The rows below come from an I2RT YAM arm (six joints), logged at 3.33 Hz.
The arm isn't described. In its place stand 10 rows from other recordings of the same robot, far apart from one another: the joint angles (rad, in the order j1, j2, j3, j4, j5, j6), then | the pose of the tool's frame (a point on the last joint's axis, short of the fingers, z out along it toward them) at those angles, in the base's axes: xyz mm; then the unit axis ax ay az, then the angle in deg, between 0 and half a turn.
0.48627 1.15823 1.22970 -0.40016 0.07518 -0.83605 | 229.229 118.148 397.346 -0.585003 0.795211 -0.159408 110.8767
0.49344 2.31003 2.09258 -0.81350 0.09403 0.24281 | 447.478 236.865 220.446 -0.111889 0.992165 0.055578 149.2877
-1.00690 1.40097 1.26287 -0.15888 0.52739 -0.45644 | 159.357 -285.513 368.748 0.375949 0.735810 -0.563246 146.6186
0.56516 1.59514 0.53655 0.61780 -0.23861 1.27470 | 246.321 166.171 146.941 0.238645 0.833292 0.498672 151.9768
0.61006 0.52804 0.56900 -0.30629 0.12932 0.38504 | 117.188 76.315 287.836 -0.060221 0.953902 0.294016 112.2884
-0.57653 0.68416 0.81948 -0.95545 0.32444 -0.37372 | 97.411 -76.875 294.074 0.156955 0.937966 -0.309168 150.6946
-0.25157 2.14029 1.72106 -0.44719 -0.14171 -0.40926 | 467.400 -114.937 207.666 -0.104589 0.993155 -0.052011 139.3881
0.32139 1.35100 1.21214 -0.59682 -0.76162 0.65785 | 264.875 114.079 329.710 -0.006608 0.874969 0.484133 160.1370
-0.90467 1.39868 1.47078 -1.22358 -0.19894 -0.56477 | 165.680 -199.411 351.630 0.147823 0.986645 -0.068418 154.7247
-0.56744 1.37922 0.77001 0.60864 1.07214 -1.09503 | 232.819 -185.465 281.632 0.191978 0.688243 -0.699619 163.5910
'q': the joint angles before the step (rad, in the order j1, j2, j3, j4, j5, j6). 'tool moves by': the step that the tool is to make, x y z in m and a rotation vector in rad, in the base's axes. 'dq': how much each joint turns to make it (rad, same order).
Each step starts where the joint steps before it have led.
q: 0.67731 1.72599 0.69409 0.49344 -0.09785 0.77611
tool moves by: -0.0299 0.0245 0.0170 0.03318 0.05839 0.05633
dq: 0.11831 -0.07427 0.01218 -0.09979 0.01989 0.08700
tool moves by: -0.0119 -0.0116 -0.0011 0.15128 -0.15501 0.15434
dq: -0.01598 -0.01746 -0.13807 0.32585 -0.15179 -0.07743
